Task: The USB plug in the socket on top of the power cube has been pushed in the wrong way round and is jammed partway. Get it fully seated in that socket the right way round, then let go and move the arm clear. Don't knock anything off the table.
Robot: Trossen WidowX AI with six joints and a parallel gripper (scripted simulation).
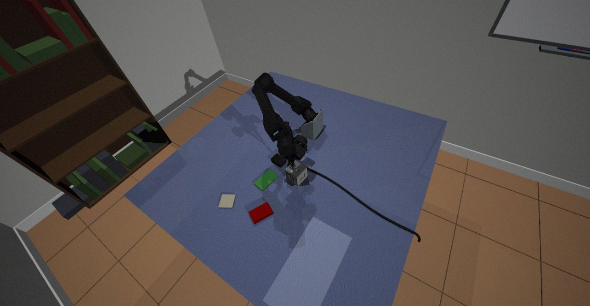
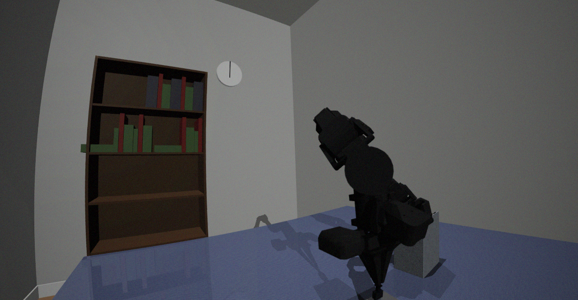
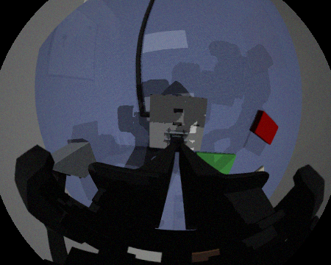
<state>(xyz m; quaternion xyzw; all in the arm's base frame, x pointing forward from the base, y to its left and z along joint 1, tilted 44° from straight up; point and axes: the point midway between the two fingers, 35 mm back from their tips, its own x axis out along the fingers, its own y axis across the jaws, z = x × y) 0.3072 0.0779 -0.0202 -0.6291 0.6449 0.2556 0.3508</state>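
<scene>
The usb plug is 20 mm below my gripper tip. The rest, counted from my gripper tip: green card 110 mm to the right, 110 mm below, 100 mm ahead; beige tile 290 mm ahead, 200 mm to the right, 110 mm below; red block 250 mm ahead, 110 mm below, 20 mm to the right.
</scene>
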